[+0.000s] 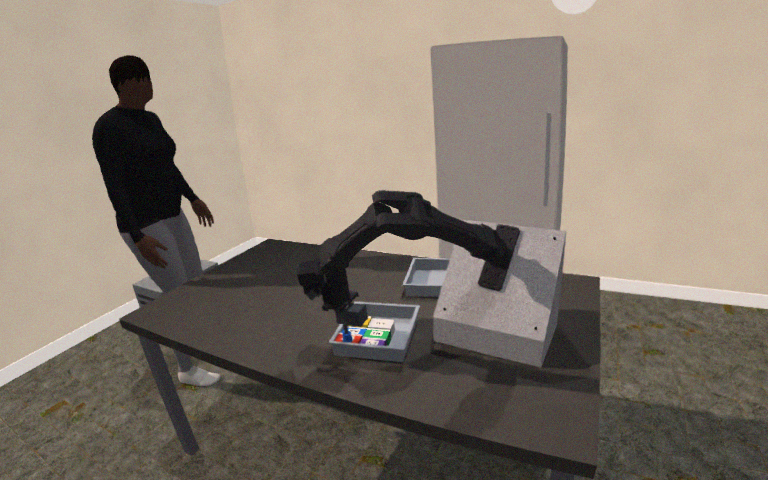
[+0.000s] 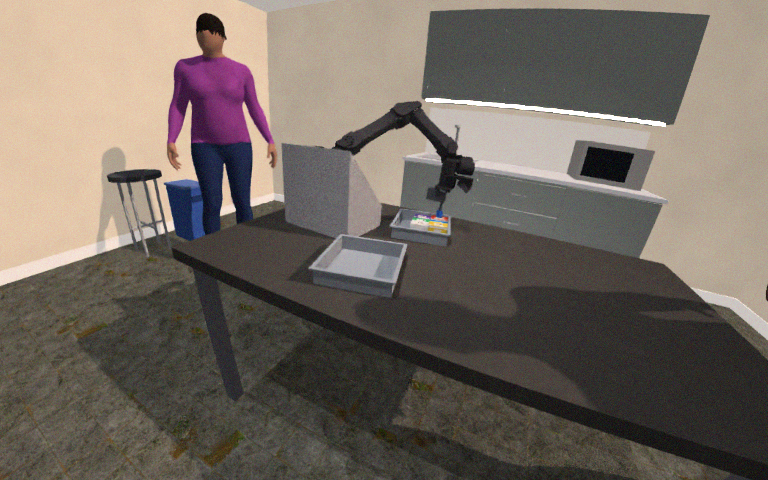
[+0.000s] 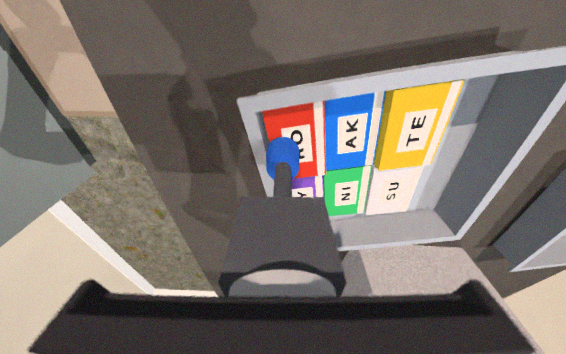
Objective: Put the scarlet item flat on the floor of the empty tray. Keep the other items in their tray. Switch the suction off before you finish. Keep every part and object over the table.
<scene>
I see my suction cup [image 3: 282,149], a scarlet box [image 3: 305,124], a grey tray [image 1: 405,317] and a grey tray [image 2: 365,265].
</scene>
